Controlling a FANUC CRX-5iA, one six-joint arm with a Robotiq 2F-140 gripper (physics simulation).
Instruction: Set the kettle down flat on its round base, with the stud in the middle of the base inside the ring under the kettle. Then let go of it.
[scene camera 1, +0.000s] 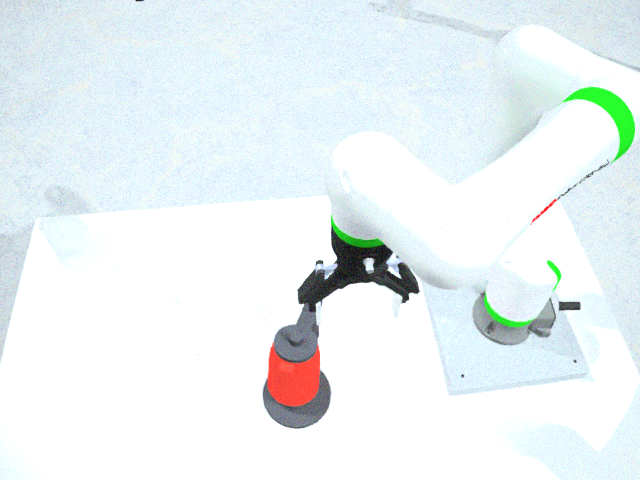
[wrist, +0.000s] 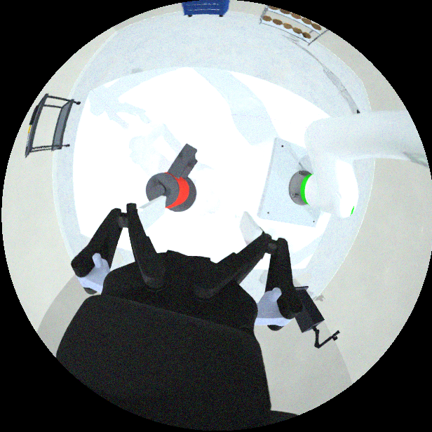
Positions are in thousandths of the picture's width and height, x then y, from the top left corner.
Note:
In view: my gripper (scene camera 1: 557, 655) and a round dark base (scene camera 1: 476, 868).
My gripper shows as well in the wrist view (wrist: 469, 490).

